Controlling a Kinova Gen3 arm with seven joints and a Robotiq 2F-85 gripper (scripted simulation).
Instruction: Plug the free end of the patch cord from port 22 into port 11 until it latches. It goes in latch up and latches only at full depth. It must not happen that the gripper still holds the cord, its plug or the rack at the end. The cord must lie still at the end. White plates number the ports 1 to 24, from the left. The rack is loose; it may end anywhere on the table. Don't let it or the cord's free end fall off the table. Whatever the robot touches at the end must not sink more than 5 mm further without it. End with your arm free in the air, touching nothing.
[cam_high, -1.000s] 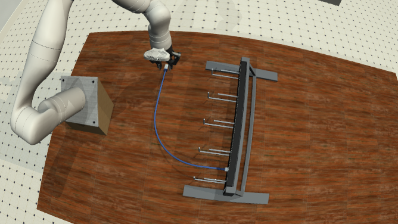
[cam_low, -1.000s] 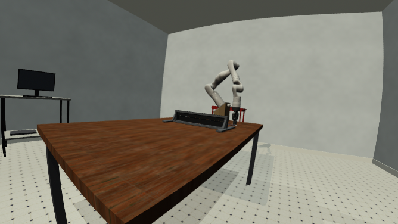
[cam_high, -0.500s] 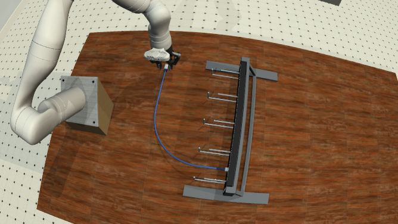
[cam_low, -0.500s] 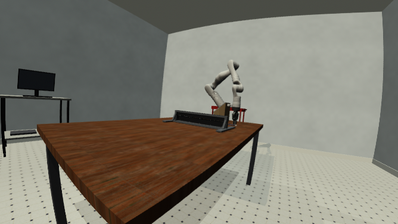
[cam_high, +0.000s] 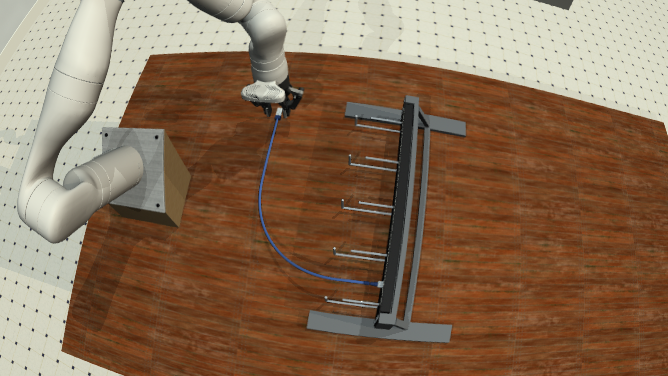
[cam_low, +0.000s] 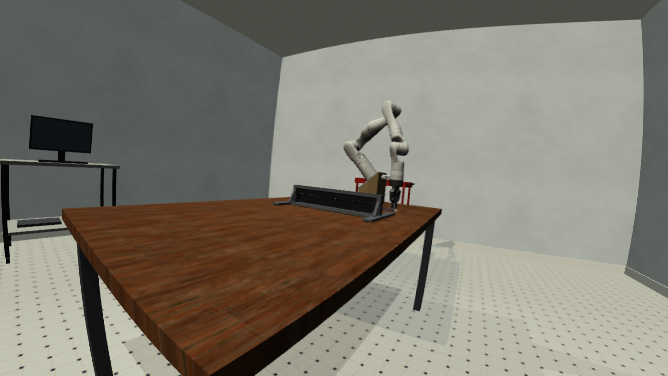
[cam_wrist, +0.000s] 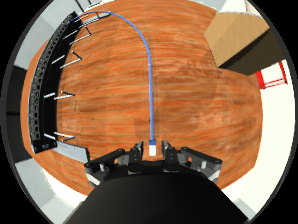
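The plug lies 10 mm to the left of my hand and 20 mm below it.
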